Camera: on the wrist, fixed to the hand. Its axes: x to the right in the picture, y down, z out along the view.
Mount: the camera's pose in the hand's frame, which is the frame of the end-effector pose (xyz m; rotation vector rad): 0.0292 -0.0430 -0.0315 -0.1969 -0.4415 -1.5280
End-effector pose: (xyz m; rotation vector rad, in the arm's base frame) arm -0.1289 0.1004 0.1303 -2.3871 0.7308 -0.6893
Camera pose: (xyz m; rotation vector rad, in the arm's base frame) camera -0.1121 0.1017 0.1887 2.7392 1.4036 0.5158
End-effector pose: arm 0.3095 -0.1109 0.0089 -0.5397 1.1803 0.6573
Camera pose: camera 0.3265 -0.1574 -0.0264 -1.1700 0.0686 -0.4403
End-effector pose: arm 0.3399 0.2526 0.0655 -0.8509 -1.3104 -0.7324
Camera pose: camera 0.3230 0.2039 0.0977 0.0395 -2.2616 -1.9285
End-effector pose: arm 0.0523 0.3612 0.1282 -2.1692 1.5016 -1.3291
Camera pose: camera 0.0594 0.3673 0.1882 2.6530 0.3554 0.5195
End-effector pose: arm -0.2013 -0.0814 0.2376 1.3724 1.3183 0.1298
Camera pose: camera -0.2391 -0.0539 0.1988 -0.0413 1.5615 -0.9814
